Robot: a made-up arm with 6 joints.
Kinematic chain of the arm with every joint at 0, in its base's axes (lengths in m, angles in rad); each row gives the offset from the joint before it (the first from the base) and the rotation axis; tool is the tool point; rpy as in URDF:
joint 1: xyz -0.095 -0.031 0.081 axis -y
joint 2: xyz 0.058 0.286 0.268 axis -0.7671 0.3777 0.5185
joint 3: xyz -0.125 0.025 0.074 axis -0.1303 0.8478 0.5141
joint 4: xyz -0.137 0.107 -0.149 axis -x
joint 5: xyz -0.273 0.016 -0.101 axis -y
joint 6: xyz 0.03 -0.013 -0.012 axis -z
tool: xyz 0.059 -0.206 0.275 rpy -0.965 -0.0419 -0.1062
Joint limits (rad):
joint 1: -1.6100..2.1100
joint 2: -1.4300..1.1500
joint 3: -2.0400..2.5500
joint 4: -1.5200..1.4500
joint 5: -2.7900..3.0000
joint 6: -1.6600..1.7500
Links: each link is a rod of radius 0.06 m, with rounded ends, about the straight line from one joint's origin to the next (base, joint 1, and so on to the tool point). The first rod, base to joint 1, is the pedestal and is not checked.
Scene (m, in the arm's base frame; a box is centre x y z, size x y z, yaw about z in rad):
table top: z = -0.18
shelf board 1: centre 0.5 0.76 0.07 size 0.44 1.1 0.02 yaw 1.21
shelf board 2: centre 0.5 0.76 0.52 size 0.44 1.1 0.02 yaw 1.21
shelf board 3: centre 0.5 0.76 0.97 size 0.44 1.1 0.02 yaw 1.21
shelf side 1: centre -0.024 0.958 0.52 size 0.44 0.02 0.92 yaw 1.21
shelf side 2: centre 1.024 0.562 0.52 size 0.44 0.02 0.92 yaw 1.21
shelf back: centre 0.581 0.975 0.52 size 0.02 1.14 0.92 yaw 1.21
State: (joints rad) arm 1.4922 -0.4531 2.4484 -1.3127 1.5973 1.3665
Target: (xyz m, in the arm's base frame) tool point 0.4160 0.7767 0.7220
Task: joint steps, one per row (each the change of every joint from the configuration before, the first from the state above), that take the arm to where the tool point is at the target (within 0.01 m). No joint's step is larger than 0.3 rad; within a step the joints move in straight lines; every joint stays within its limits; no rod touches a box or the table.
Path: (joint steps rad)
1: -0.2222 0.1928 0.0169 -0.0068 -0.2802 0.0639
2: -0.2222 0.1929 0.0170 -0.0069 -0.2802 0.0639
3: -0.2222 0.1928 0.0169 -0.0068 -0.2803 0.0640
4: -0.2222 0.1928 0.0169 -0.0068 -0.2802 0.0639
5: -0.2223 0.1929 0.0170 -0.0069 -0.2802 0.0639
6: -0.2222 0.1928 0.0169 -0.0068 -0.2802 0.0639
7: -0.0577 0.0584 0.0000 -0.0261 0.2501 0.0000
8: -0.0577 0.0585 0.0000 -0.0262 0.2501 0.0000
9: -0.0578 0.0584 0.0000 -0.0261 0.2501 0.0000
10: -0.0577 0.0584 0.0000 -0.0261 0.2501 0.0000

